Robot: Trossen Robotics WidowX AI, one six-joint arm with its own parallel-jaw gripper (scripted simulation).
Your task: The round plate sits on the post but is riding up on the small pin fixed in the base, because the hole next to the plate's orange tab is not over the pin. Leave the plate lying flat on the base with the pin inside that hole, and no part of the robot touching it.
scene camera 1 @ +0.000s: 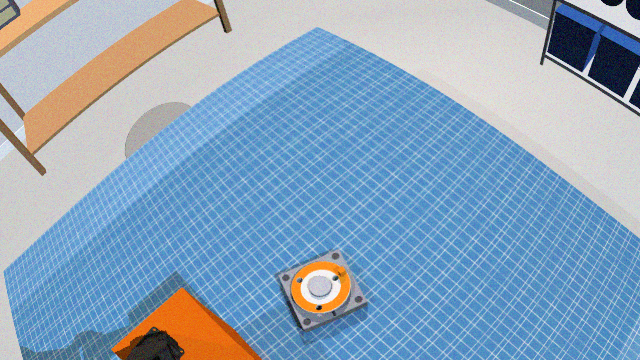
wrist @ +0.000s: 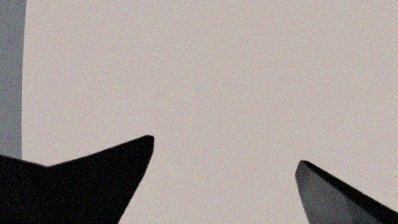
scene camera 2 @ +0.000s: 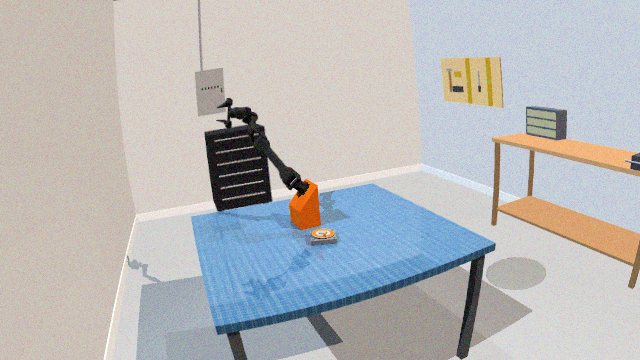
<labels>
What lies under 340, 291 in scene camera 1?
A round plate.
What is my gripper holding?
Nothing.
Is my gripper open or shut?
Open.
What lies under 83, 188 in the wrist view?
My gripper.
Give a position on a grey square base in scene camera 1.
356, 300
</labels>
